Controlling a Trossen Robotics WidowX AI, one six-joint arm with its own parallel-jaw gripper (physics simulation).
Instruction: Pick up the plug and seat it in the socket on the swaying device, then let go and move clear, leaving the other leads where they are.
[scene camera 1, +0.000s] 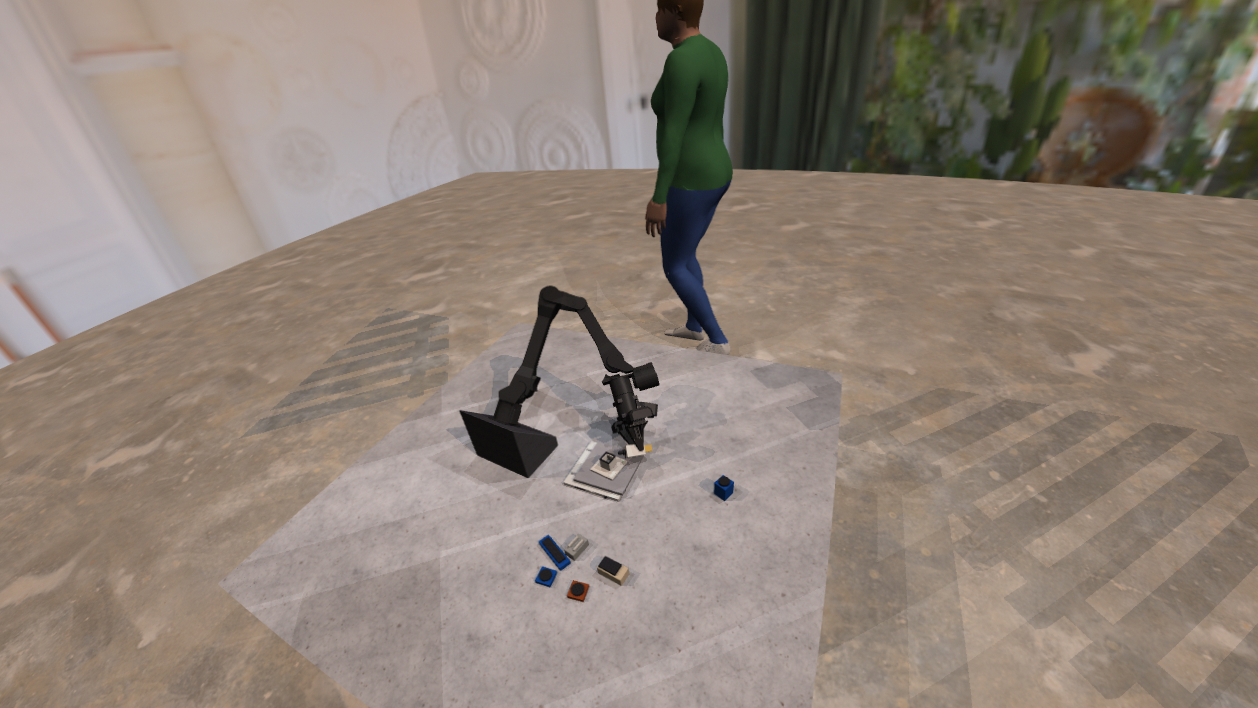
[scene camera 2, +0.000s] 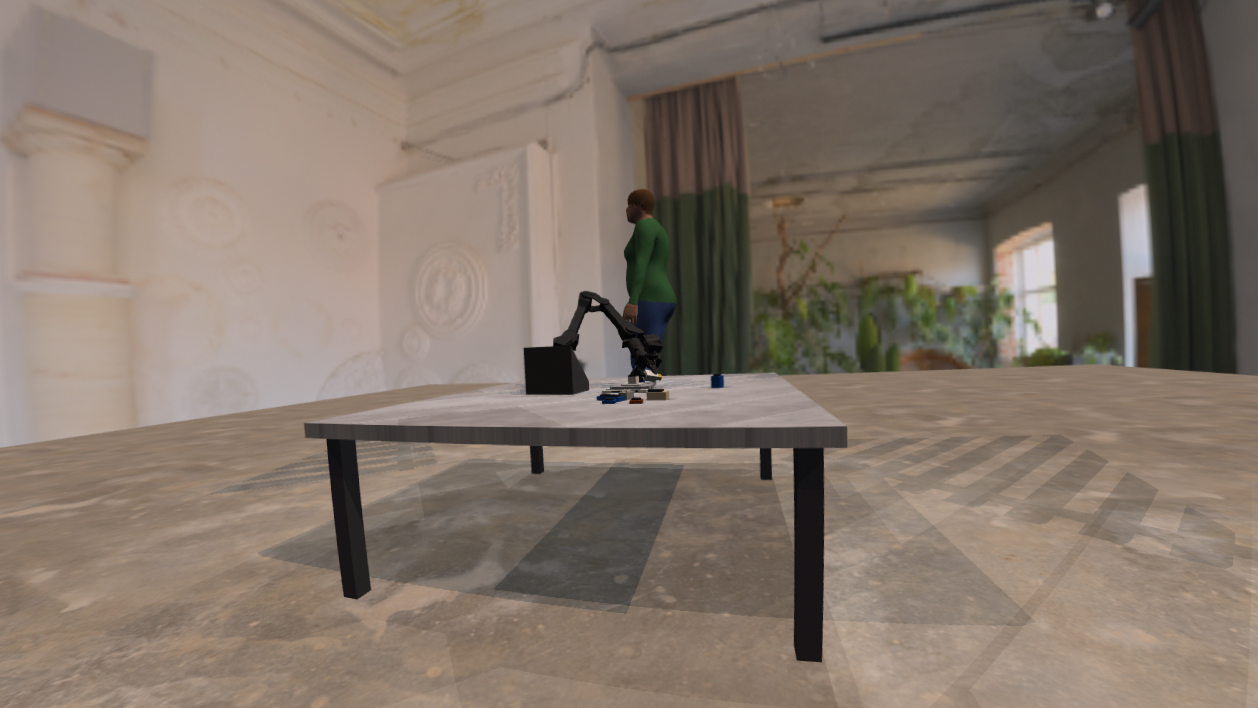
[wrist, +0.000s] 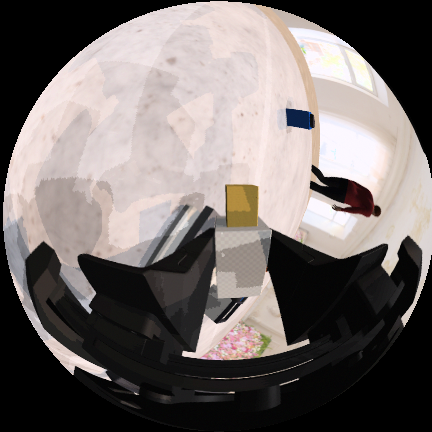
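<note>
The plug (scene camera 1: 634, 451) (wrist: 242, 262) has a pale, box-shaped body and a gold tip (scene camera 1: 648, 449) (wrist: 242, 205). My gripper (scene camera 1: 632, 444) (wrist: 238, 233) is shut on the plug's body, one finger on each side, with the gold tip sticking out past the fingers. The device is a grey plate (scene camera 1: 602, 482) on a whitish base, with a small dark-rimmed socket block (scene camera 1: 607, 460) on a pale pad. The plug is near the plate's back right corner, beside the socket block and apart from it. The plate's edge (wrist: 172, 235) also shows left of the plug in the wrist view. The socket's opening is too small to tell.
A blue block (scene camera 1: 723, 487) (scene camera 2: 717, 381) (wrist: 299, 119) stands to the right. In front of the device lie a long blue piece (scene camera 1: 553, 552), a grey piece (scene camera 1: 576, 545), a small blue piece (scene camera 1: 545, 576), a red piece (scene camera 1: 577, 590) and a tan block (scene camera 1: 613, 571). A person (scene camera 1: 695, 114) stands beyond the table.
</note>
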